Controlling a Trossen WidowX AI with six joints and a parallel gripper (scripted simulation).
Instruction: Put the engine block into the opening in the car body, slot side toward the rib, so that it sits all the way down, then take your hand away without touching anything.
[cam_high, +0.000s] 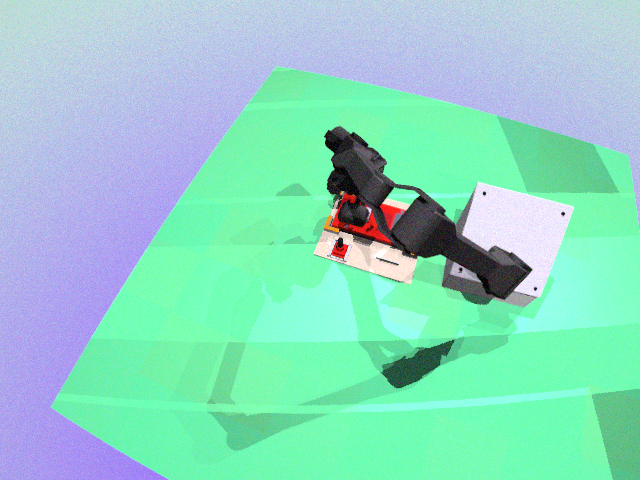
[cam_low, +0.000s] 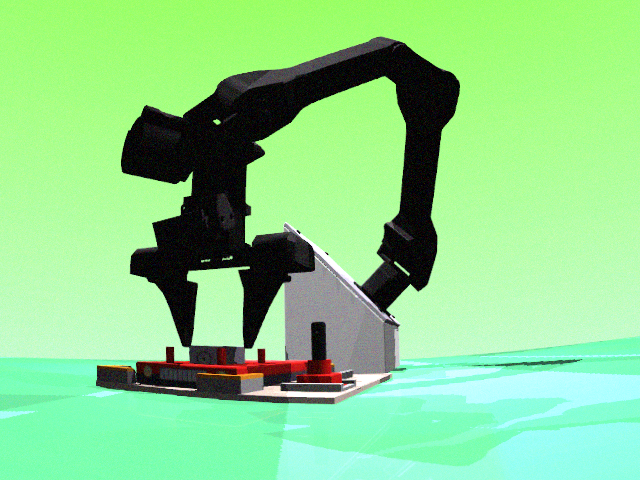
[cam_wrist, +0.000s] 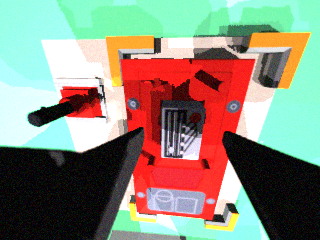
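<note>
The grey engine block lies 10 mm to the left of my gripper tip and 20 mm below it. From my gripper tip the other things lie so: pale base plate: 40 mm behind, 10 mm to the left, 30 mm below.
</note>
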